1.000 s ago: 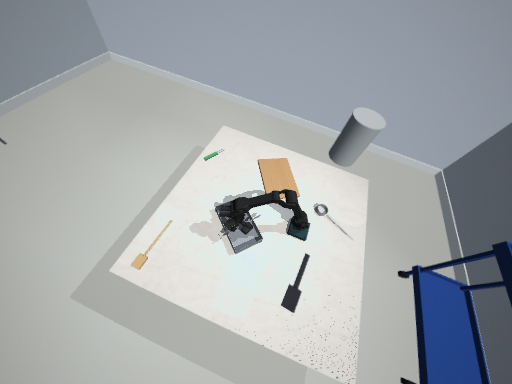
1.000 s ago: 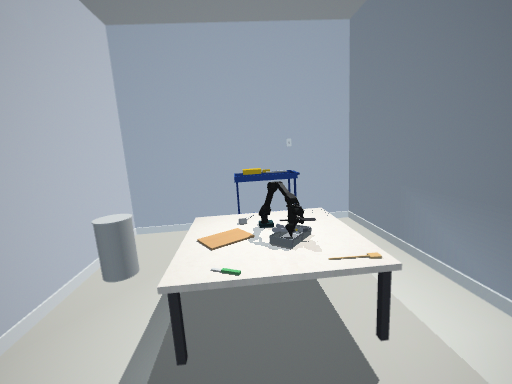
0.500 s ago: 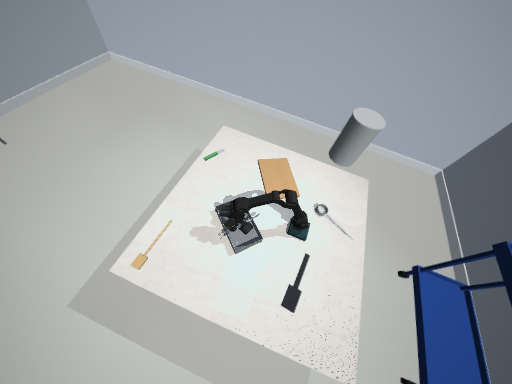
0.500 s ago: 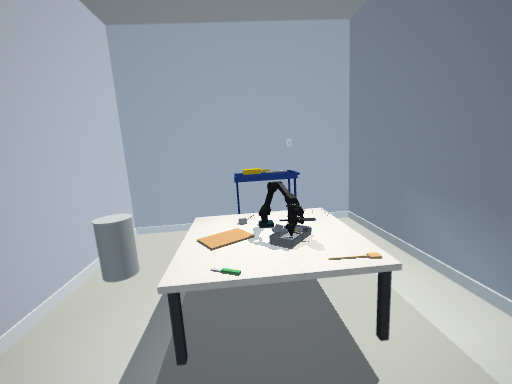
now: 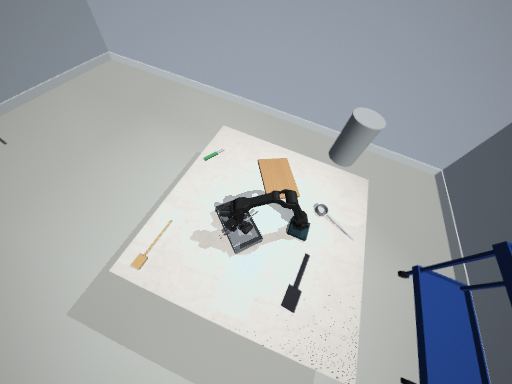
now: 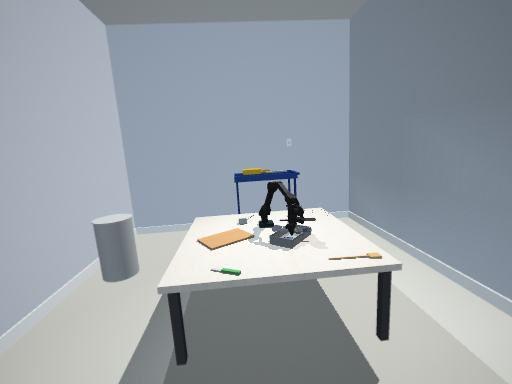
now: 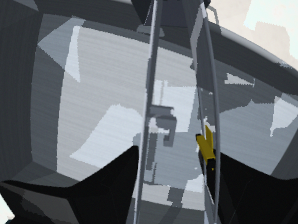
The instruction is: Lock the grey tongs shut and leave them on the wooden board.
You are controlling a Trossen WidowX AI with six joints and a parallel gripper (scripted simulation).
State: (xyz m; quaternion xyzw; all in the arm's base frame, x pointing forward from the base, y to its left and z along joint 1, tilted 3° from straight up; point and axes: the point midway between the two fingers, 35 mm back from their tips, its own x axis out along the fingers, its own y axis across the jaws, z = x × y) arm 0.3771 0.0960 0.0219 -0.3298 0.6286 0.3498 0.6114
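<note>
Now: gripper tip 10 mm to the left of the grey roasting tin. The rest, counted from my gripper tip: wooden board (200 mm behind, 460 mm to the right, 20 mm below); then black spatula (400 mm behind, 240 mm to the left, 30 mm below); then green-handled tool (310 mm ahead, 540 mm to the right, 20 mm below).
</note>
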